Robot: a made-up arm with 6 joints. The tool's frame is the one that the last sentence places. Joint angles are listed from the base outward.
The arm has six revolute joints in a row. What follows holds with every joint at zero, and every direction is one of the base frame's.
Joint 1 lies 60.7 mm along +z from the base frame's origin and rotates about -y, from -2.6 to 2.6 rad.
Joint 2 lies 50 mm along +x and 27.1 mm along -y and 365.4 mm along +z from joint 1 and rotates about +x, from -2.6 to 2.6 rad.
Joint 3 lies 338.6 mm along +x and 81.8 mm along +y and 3.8 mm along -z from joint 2 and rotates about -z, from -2.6 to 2.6 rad.
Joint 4 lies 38.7 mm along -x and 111.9 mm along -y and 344.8 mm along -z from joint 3 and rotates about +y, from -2.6 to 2.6 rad.
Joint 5 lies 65.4 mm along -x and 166.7 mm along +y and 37.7 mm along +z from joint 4 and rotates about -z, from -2.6 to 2.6 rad.
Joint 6 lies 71.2 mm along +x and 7.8 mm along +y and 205.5 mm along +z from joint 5 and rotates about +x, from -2.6 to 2.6 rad.
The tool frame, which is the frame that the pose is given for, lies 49.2 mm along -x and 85.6 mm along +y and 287.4 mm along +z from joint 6; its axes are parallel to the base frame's.
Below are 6 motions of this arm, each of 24 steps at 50 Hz.
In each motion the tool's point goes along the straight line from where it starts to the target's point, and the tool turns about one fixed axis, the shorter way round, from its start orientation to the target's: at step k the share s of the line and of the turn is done. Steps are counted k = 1, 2, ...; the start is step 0. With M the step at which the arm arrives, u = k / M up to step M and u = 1 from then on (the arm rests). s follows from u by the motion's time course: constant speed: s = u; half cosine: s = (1 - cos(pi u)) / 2; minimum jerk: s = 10 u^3 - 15 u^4 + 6 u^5.
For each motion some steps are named. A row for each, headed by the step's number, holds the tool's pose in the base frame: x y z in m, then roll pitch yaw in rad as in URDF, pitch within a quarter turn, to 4 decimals.
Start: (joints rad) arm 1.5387 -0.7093 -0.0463 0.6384 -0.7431 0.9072
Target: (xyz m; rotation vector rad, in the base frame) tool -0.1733 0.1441 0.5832 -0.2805 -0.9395 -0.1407
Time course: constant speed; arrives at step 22
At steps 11, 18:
11: -0.2461 0.0767 0.6739 -0.0773 -0.7425 0.1340
18: -0.1998 0.1196 0.6162 -0.2211 -0.8701 0.0467

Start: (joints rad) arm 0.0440 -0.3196 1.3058 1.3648 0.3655 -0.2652
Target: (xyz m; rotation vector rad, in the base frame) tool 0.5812 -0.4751 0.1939 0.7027 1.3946 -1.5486
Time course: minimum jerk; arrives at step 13
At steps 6, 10, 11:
6: 0.6443 -0.4294 0.2568 -0.9645 0.9866 -2.2451
10: 0.5905 -0.4684 0.2032 -1.1219 1.0478 -2.5559
11: 0.5843 -0.4728 0.1970 -1.1431 1.0531 -2.5945

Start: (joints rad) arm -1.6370 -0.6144 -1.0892 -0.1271 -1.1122 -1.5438
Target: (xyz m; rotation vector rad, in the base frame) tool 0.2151 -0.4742 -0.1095 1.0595 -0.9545 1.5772
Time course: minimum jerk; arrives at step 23
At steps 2, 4, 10, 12, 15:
2: 0.2699 -0.2880 0.0119 0.0248 -0.6690 2.0713
4: 0.2681 -0.2944 0.0077 0.0170 -0.6884 2.0671
10: 0.2493 -0.3579 -0.0337 -0.0627 -0.8826 2.0327
12: 0.2404 -0.3882 -0.0534 -0.1043 -0.9757 2.0228
15: 0.2279 -0.4308 -0.0812 -0.1719 -1.1070 2.0204

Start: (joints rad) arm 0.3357 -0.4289 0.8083 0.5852 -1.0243 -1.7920
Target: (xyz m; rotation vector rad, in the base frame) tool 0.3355 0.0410 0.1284 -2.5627 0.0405 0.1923
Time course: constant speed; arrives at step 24
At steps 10, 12, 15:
10: 0.3347 0.1812 0.2200 -2.0990 0.1036 0.0921
12: 0.3348 0.1612 0.2070 -2.1656 0.1120 0.0820
15: 0.3350 0.1311 0.1873 -2.2657 0.1232 0.0658

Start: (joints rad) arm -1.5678 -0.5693 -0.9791 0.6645 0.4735 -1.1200
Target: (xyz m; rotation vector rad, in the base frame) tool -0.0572 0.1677 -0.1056 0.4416 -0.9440 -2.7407
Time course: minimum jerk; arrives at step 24
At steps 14, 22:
14: -0.0433 0.1943 -0.1334 0.8183 0.4356 -2.9504
22: -0.0570 0.1681 -0.1060 0.6978 0.2163 -2.8419

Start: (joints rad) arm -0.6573 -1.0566 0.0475 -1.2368 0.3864 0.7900
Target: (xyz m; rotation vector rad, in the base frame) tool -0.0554 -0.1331 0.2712 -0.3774 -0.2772 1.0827
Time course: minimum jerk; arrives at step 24
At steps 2, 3, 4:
2: -0.0035 -0.2508 0.3233 0.0611 -0.4494 0.6882
3: -0.0041 -0.2495 0.3227 0.0541 -0.4461 0.6944
4: -0.0051 -0.2472 0.3217 0.0419 -0.4402 0.7052

